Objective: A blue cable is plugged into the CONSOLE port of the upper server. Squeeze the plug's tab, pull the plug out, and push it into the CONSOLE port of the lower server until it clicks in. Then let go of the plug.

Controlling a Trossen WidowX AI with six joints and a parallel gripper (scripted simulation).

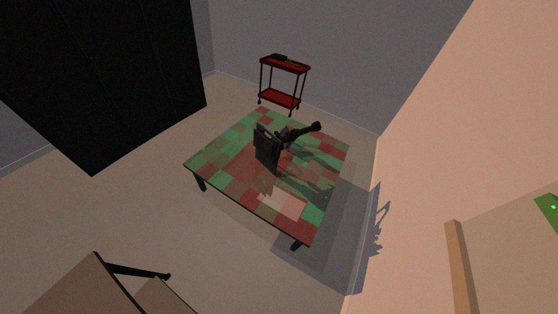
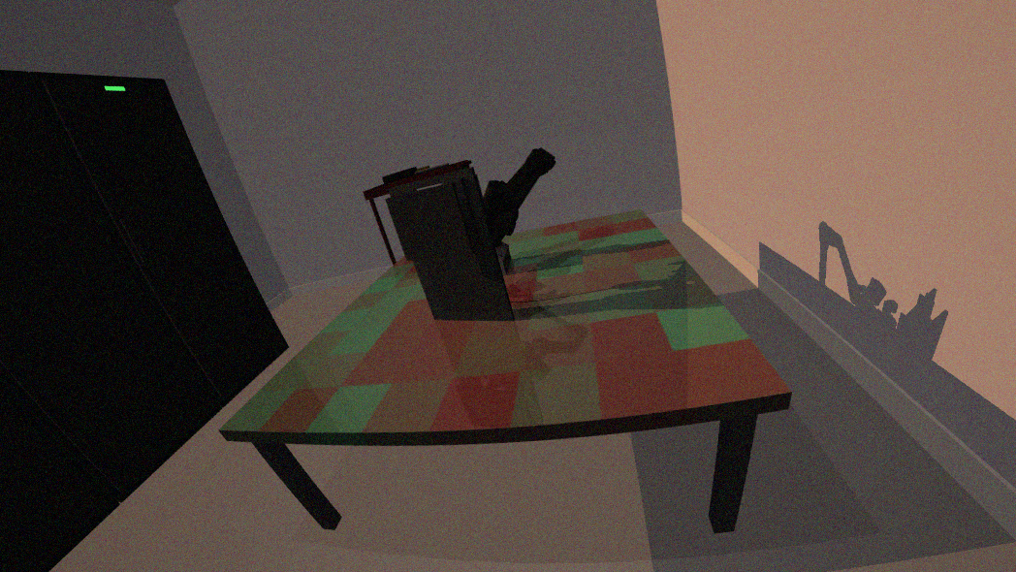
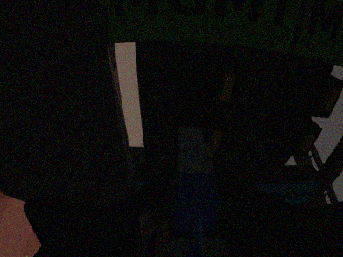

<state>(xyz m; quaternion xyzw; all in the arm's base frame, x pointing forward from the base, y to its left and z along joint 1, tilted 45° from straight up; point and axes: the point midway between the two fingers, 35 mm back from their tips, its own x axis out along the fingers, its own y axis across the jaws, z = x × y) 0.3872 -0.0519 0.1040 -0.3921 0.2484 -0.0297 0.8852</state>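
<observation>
The cable plug lies right at my gripper tip. Also, from my gripper tip: dark server rack 5 cm ahead, 1 cm to the left, 5 cm above.
</observation>
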